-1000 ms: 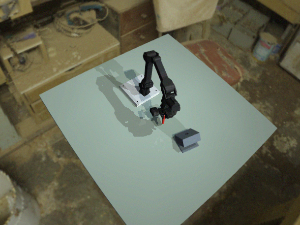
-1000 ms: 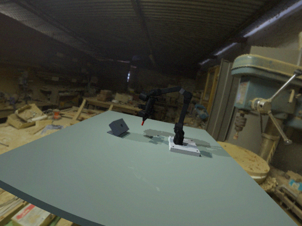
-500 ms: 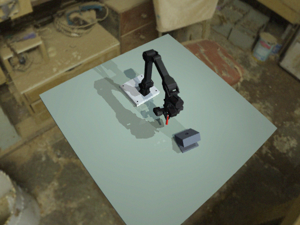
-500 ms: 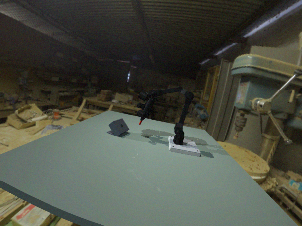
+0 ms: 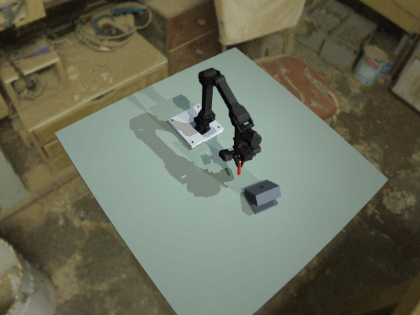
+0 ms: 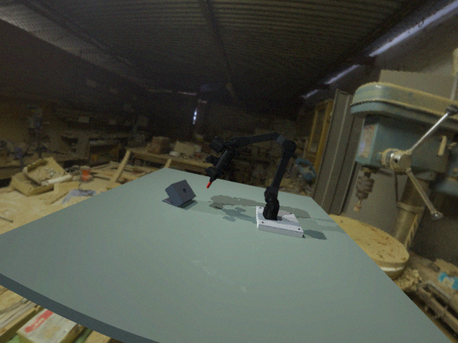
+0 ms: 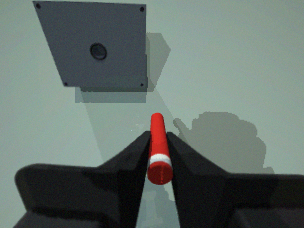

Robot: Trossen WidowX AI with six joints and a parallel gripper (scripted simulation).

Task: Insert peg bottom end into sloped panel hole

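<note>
The grey sloped panel lies 14 cm ahead of my gripper tip, 2 cm to the left of it and 8 cm below it. Also, from my gripper tip: red peg 1 cm behind, 1 cm above.
</note>
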